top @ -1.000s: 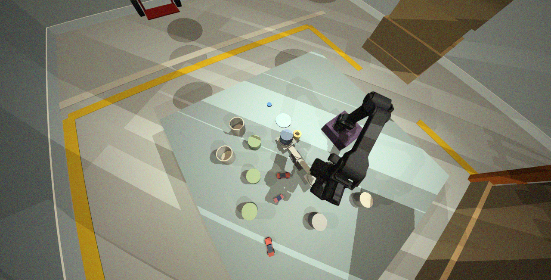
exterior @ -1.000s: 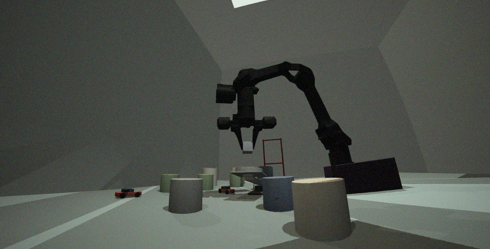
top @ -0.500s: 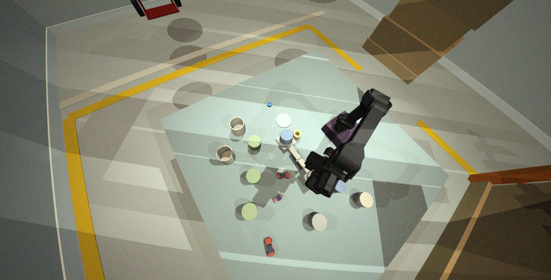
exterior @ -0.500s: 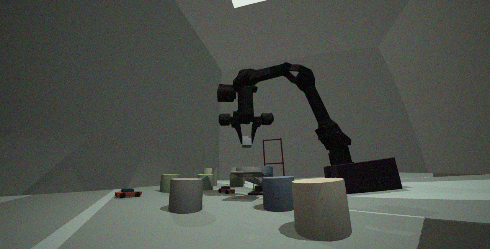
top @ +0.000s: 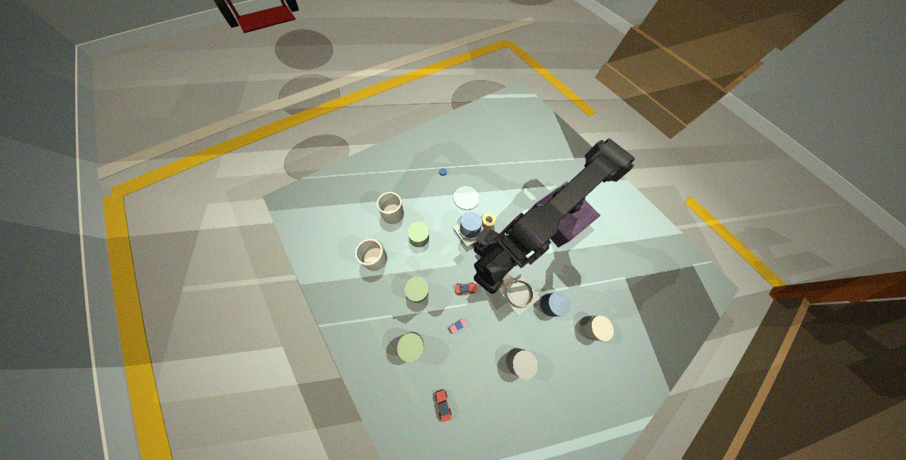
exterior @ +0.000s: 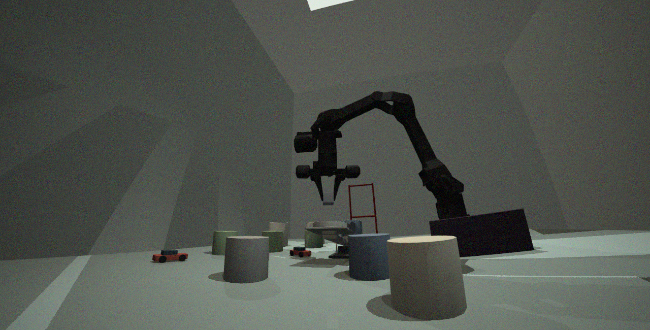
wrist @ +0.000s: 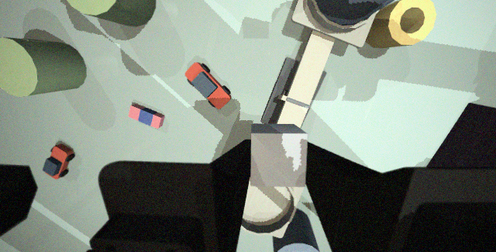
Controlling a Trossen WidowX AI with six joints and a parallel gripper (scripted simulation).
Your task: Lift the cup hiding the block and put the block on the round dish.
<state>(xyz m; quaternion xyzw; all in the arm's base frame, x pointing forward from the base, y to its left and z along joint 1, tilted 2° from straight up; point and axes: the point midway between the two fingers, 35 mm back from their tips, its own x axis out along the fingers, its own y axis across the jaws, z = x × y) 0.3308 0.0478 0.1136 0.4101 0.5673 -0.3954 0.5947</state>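
Now: the pale round dish 100 mm behind my gripper tip, 270 mm to the right of it and 150 mm below it. Also, from my gripper tip: pale grey block 10 mm above; pink-and-blue block 160 mm ahead, 90 mm to the left, 140 mm below; yellow tape roll 110 mm behind, 140 mm to the right, 130 mm below.
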